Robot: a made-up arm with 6 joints.
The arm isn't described. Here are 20 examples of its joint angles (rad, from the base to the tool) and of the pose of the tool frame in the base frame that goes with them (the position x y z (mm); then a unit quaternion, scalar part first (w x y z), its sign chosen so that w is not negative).
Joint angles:
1: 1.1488 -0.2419 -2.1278 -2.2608 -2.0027 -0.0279
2: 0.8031 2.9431 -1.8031 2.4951 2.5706 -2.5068
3: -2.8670 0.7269 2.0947 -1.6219 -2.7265 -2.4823
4: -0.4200 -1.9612 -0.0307 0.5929 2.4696 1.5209
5: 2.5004 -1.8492 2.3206 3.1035 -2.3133 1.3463
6: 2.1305 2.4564 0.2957 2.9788 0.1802 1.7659
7: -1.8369 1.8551 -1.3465 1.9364 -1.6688 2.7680
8: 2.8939 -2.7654 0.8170 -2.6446 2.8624 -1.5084
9: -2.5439 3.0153 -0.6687 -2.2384 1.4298 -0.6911
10: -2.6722 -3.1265 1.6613 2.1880 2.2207 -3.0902
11: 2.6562 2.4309 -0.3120 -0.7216 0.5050 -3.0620
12: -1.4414 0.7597 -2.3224 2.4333 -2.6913 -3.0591
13: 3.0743 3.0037 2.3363 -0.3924 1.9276 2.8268
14: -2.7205 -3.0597 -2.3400 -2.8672 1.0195 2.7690
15: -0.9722 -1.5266 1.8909 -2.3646 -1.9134 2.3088
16: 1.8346 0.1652 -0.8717 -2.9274 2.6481 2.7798
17: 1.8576 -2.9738 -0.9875 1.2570 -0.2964 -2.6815
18: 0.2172 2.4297 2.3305 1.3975 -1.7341 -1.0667
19: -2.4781 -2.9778 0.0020 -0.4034 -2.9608 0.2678
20: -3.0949 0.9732 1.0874 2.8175 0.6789 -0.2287
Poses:
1: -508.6 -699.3 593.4 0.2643 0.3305 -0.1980 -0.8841
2: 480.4 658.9 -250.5 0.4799 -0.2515 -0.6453 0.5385
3: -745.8 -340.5 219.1 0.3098 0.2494 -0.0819 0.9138
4: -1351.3 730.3 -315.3 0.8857 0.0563 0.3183 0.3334
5: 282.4 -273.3 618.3 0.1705 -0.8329 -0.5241 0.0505
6: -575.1 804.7 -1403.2 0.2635 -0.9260 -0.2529 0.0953
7: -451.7 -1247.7 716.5 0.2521 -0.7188 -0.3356 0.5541
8: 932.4 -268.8 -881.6 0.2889 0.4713 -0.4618 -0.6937
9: -733.0 -400.9 -1191.2 0.7996 -0.0923 -0.5674 -0.1737
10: 781.4 207.3 -640.6 0.4737 0.8723 0.0120 -0.1209
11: -1259.5 665.4 -1020.1 0.1854 -0.0073 -0.9397 -0.2874
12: -9.1 111.9 946.6 0.7316 0.5594 0.1596 -0.3556
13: 451.0 -22.7 -30.7 0.8437 -0.1345 -0.4838 -0.1900
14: -529.7 -253.2 87.7 0.1033 -0.0190 -0.1287 -0.9861
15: -130.2 493.5 1005.6 0.4526 -0.2057 0.8569 -0.1363
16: 64.8 -383.2 1612.8 0.1188 -0.9204 0.3715 0.0263
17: -183.8 600.5 -1332.1 0.4534 -0.8907 -0.0066 -0.0321
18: -242.3 -171.3 -416.4 0.2233 0.5120 -0.5716 0.6010
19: 224.5 90.0 -1332.1 0.6123 0.1653 0.0347 -0.7724
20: -1669.6 -168.1 353.7 0.7545 0.2429 -0.6012 -0.1012
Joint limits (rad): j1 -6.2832..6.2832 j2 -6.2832..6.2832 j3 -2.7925..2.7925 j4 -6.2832..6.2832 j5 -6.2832..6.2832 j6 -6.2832..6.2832
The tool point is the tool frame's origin. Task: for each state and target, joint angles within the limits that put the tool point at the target. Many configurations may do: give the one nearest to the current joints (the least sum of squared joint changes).
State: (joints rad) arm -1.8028 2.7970 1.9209 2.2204 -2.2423 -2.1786
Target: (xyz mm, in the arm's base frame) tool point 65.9 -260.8 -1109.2
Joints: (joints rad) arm -1.1971 2.4219 1.0446 2.3047 -2.3887 -2.1786
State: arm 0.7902 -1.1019 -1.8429 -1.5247 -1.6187 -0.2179
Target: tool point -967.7 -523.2 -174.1
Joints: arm 0.7062 -1.0908 -1.7070 -1.5522 -1.5970 -0.2179
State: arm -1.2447 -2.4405 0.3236 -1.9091 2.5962 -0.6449
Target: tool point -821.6 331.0 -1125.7
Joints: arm -0.4453 -2.6370 0.2006 -1.8960 2.4146 -0.6449
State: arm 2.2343 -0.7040 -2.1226 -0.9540 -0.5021 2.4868
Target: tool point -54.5 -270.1 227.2
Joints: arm 2.0471 0.1048 -2.7925 -0.7926 -1.2252 2.4868
